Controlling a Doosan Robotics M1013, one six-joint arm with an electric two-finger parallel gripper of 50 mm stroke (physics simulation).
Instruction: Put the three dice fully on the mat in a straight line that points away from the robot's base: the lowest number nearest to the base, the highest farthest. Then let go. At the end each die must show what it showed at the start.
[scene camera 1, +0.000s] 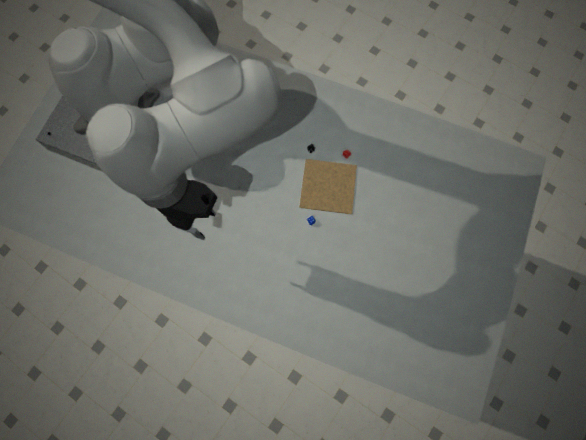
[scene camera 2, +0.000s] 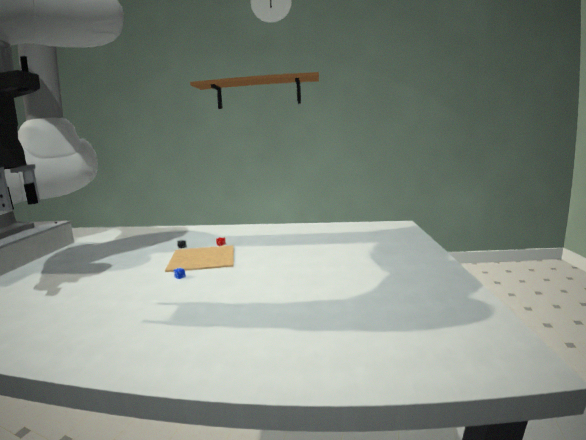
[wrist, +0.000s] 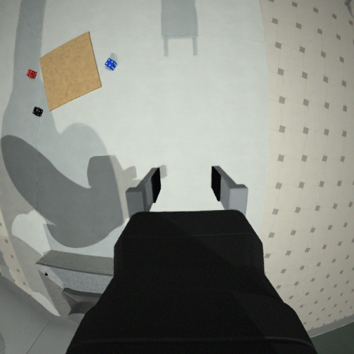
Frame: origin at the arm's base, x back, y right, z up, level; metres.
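Seen in the pictures: gripper, between the fingertips: (scene camera 1: 205, 225) (scene camera 2: 21, 206).
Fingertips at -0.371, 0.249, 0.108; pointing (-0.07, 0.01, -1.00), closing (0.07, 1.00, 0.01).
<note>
Pixels of each thing's top centre, then the offset from my fingertips to it, as dx, dy, dz. Level surfaces: height alone.
- square tan mat, centre of its top: (scene camera 2: 201, 256) (scene camera 1: 328, 185) -0.228, -0.235, -0.169
- blue die, centre of its top: (scene camera 2: 179, 269) (scene camera 1: 311, 219) -0.212, -0.127, -0.157
- black die, centre of its top: (scene camera 2: 181, 241) (scene camera 1: 311, 147) -0.153, -0.324, -0.157
- red die, centre of its top: (scene camera 2: 220, 238) (scene camera 1: 347, 152) -0.251, -0.337, -0.157
- pale table, height of its surface: dz -0.173
The square tan mat (scene camera 1: 328, 187) (scene camera 2: 201, 258) (wrist: 71, 71) lies flat on the table. A blue die (scene camera 1: 311, 220) (scene camera 2: 179, 273) (wrist: 111, 64) lies off the mat, on the near side in scene camera 2's view. A black die (scene camera 1: 311, 148) (scene camera 2: 181, 244) (wrist: 37, 111) and a red die (scene camera 1: 347, 154) (scene camera 2: 221, 241) (wrist: 32, 74) lie off its opposite side, the black one nearer to the base. Their pips are too small to read surely. My gripper (scene camera 1: 209, 225) (scene camera 2: 20, 196) (wrist: 185, 177) is open and empty, high above the table, between the base and the mat and well away from the dice.
The robot's base plate (scene camera 1: 70, 142) (scene camera 2: 55, 234) (wrist: 75, 265) is at the table's end. Arm shadows fall across the pale table (scene camera 1: 260, 280) (scene camera 2: 280, 365) (wrist: 200, 100), over the black and red dice. A wooden shelf (scene camera 2: 255, 80) hangs on the wall behind.
</note>
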